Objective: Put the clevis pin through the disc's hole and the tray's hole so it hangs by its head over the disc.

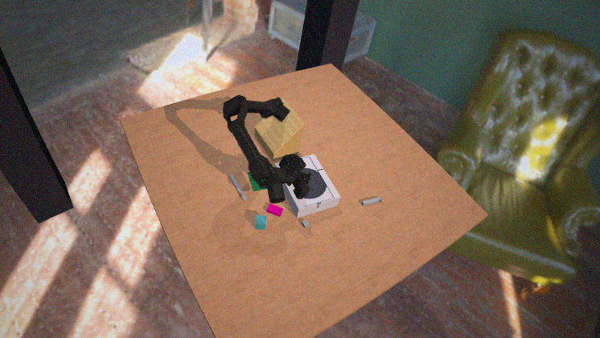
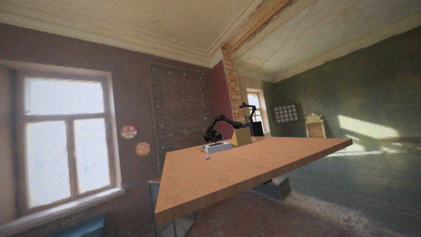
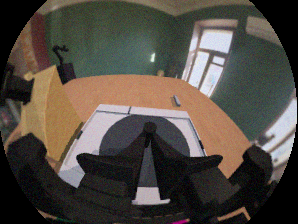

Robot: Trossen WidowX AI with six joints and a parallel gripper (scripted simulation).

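The dark clevis pin lies 1 cm below my gripper tip. Also, from my gripper tip: dark grey disc (3 cm below); rimmed tray (4 cm below, 1 cm behind); small grey cube (13 cm ahead, 11 cm to the right, 8 cm below).
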